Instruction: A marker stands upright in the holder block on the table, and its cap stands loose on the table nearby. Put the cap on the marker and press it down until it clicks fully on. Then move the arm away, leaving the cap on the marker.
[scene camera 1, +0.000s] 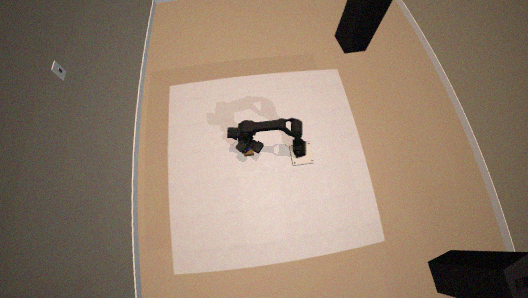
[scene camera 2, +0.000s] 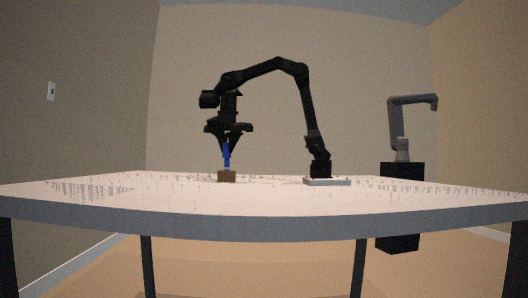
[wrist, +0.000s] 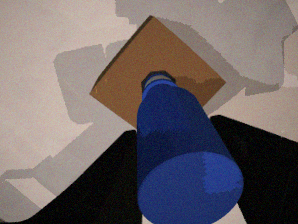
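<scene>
I can see my gripper (scene camera 2: 226, 153), and the wrist view has the gripper (wrist: 174, 133) too. There's also a blue cap (wrist: 182, 163).
</scene>
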